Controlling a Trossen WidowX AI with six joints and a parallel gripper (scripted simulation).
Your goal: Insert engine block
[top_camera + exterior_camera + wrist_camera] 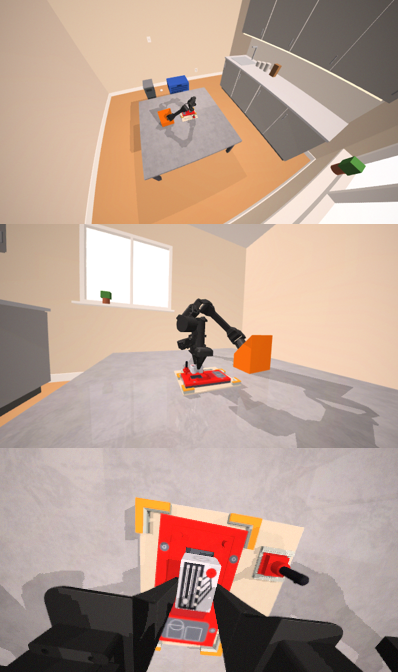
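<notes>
My gripper tip is 10 mm above the engine block. From my gripper tip the other things lie so: black upright piece: 20 mm ahead, 110 mm to the right, 30 mm below.
</notes>
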